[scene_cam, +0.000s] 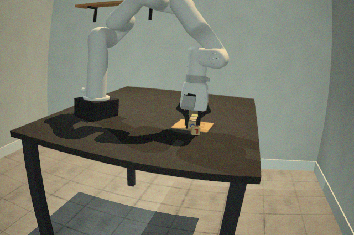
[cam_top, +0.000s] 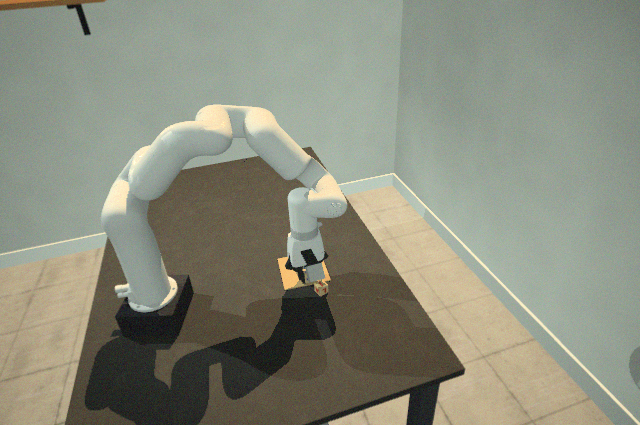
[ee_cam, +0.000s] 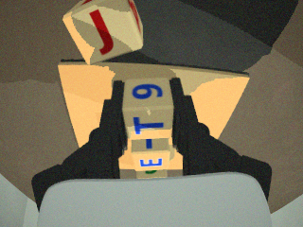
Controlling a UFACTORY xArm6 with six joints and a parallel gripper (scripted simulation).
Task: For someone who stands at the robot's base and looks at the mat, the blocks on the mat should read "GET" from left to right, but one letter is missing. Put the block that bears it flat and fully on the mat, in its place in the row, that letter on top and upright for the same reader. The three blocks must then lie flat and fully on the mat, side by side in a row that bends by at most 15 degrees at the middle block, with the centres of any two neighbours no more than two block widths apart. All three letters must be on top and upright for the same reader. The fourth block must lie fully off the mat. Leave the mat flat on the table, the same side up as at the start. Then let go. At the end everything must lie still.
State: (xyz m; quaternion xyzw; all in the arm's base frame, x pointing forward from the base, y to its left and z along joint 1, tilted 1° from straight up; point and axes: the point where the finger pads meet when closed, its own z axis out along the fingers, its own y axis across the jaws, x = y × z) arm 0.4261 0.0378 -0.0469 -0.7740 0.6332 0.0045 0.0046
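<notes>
My hand is 50 mm to the right of the mat, 20 mm above it and 10 mm past it. Also, from my hand: block (60 mm to the right, 30 mm ahead, 10 mm below).
</notes>
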